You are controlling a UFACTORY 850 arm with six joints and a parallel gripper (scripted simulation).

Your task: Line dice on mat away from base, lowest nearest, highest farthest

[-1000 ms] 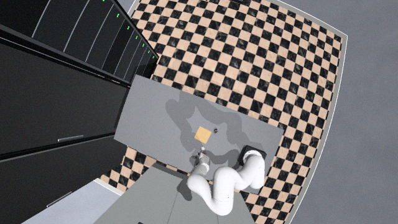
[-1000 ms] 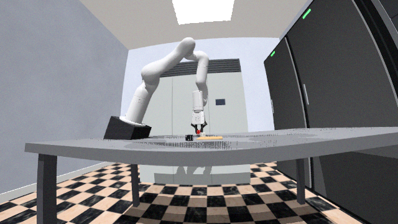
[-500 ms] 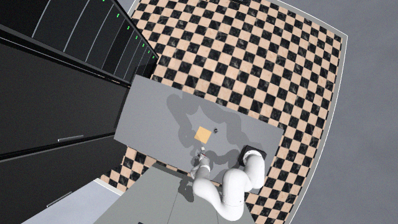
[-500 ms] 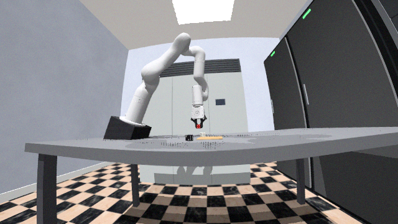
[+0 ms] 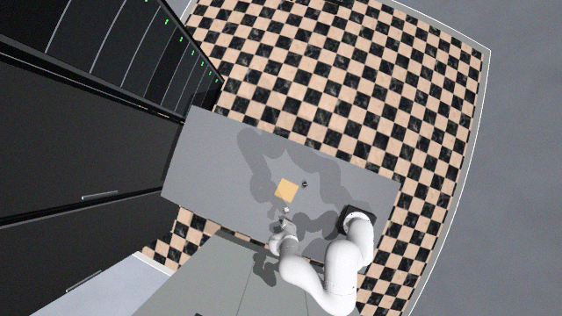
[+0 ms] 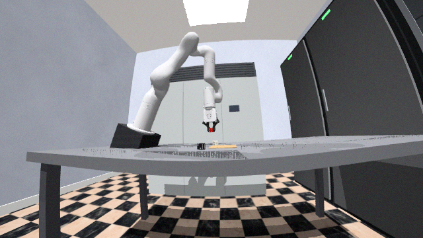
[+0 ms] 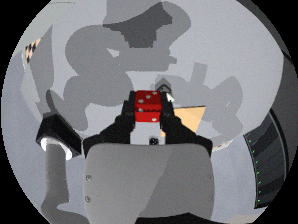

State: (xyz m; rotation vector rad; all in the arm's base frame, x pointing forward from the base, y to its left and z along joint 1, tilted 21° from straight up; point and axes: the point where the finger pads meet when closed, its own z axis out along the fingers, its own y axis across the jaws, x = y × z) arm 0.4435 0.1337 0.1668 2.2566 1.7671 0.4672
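My hand is 70 mm short of the tan mat, 190 mm to the left of it and 110 mm above it. The rest, counted from my hand: red die (10 mm below); black die (40 mm behind, 280 mm to the right, 100 mm below); white die (30 mm ahead, 60 mm to the right, 100 mm below).
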